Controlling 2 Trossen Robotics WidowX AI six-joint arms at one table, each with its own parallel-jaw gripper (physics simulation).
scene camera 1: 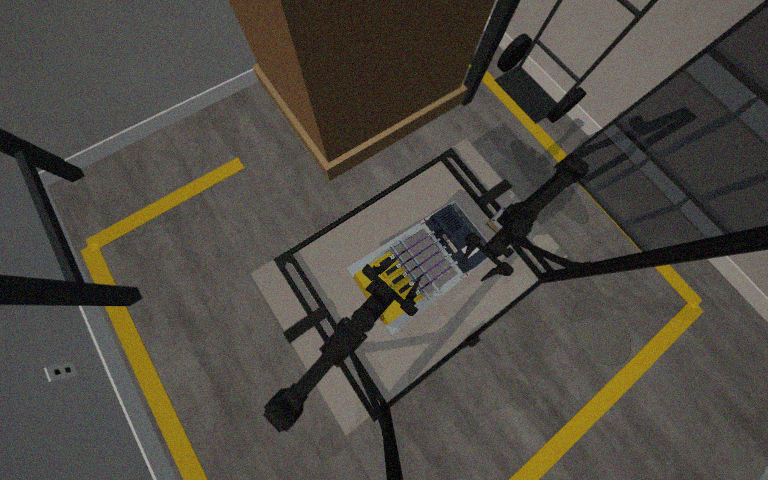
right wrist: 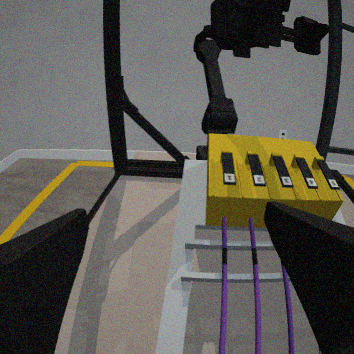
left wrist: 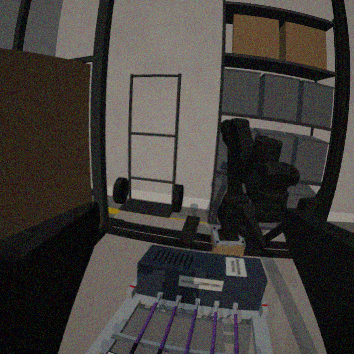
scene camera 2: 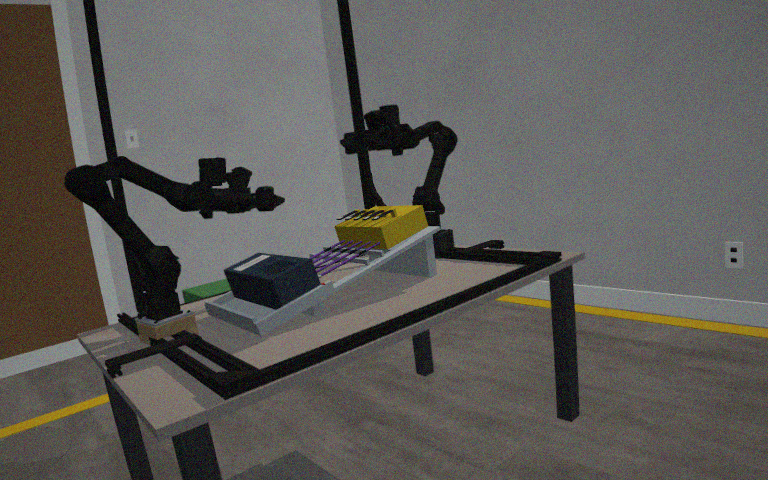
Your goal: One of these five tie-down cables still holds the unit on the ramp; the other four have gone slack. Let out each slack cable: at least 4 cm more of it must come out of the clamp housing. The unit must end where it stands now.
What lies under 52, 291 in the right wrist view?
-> The right gripper.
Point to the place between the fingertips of the left gripper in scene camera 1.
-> At 409, 267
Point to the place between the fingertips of the left gripper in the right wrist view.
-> At 302, 18
